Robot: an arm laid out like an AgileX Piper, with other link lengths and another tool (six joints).
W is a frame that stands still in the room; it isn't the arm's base.
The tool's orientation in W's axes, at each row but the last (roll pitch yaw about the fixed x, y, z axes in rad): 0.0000, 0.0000, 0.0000; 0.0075, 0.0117, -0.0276; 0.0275, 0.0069, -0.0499; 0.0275, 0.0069, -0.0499; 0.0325, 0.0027, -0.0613
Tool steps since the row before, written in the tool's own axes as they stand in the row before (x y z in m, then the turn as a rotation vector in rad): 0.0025, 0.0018, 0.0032, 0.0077, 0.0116, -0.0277; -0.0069, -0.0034, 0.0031, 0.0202, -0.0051, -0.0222; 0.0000, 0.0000, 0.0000, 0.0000, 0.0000, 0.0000; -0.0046, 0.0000, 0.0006, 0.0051, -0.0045, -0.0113; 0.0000, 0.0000, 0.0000, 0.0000, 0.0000, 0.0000
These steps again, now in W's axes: 0.0025, 0.0018, 0.0032, 0.0077, 0.0116, -0.0277; -0.0070, -0.0032, 0.0032, 0.0198, -0.0055, -0.0225; 0.0000, 0.0000, 0.0000, 0.0000, 0.0000, 0.0000; -0.0046, 0.0002, 0.0006, 0.0048, -0.0044, -0.0115; 0.0000, 0.0000, 0.0000, 0.0000, 0.0000, 0.0000
